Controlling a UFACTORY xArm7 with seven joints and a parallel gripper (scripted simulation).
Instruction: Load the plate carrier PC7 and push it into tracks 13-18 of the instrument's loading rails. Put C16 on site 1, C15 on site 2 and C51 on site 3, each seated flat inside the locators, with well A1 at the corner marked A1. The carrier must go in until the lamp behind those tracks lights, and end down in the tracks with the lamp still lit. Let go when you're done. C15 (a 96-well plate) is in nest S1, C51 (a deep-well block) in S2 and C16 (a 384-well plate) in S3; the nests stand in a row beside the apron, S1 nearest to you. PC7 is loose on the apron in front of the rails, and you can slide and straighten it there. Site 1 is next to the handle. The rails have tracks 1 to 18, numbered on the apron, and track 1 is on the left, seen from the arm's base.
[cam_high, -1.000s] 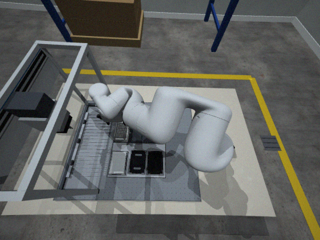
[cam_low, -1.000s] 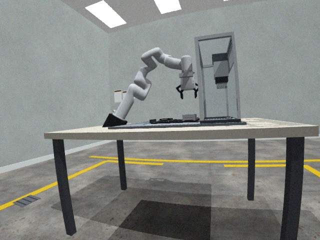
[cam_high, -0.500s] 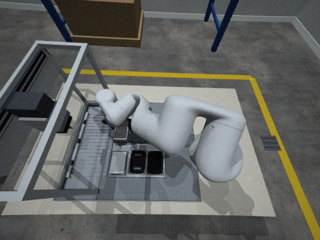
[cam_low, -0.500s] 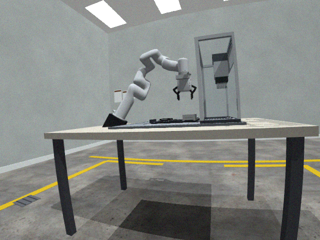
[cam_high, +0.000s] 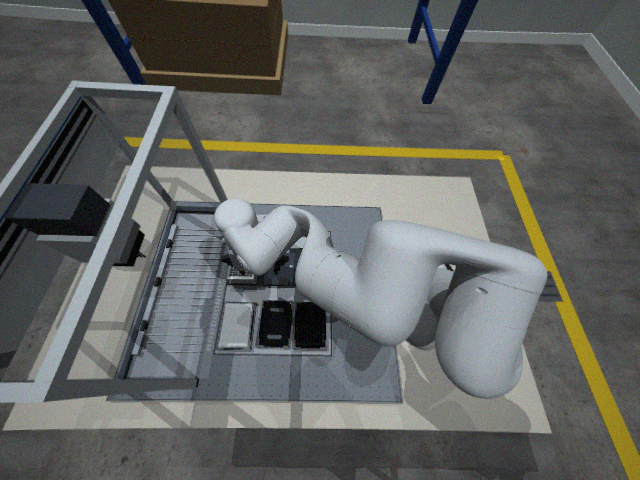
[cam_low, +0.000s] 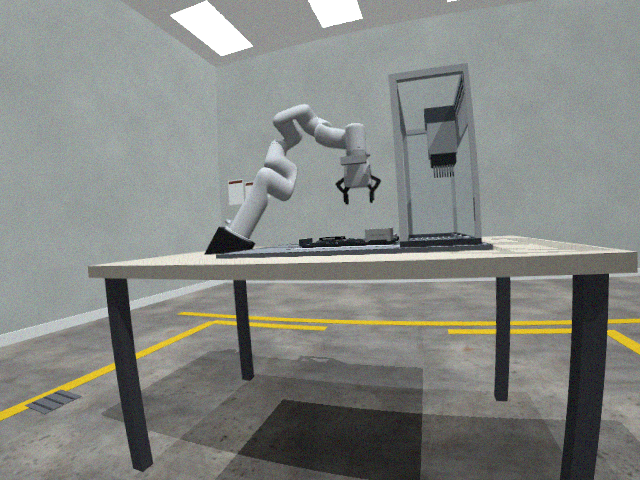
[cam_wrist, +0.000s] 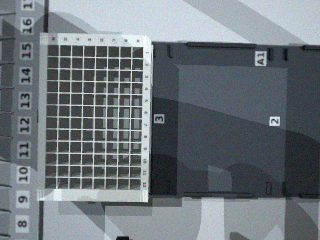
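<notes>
My gripper is now 150 mm past the black 96-well plate C15, 110 mm to the right of it and 140 mm above it. Also, from my hand: dark carrier PC7 (30 mm behind, 70 mm to the right, 140 mm below); then white 384-well plate C16 (80 mm ahead, 60 mm to the right, 130 mm below); then small white corner mark (90 mm behind, 50 mm to the left, 150 mm below).
</notes>
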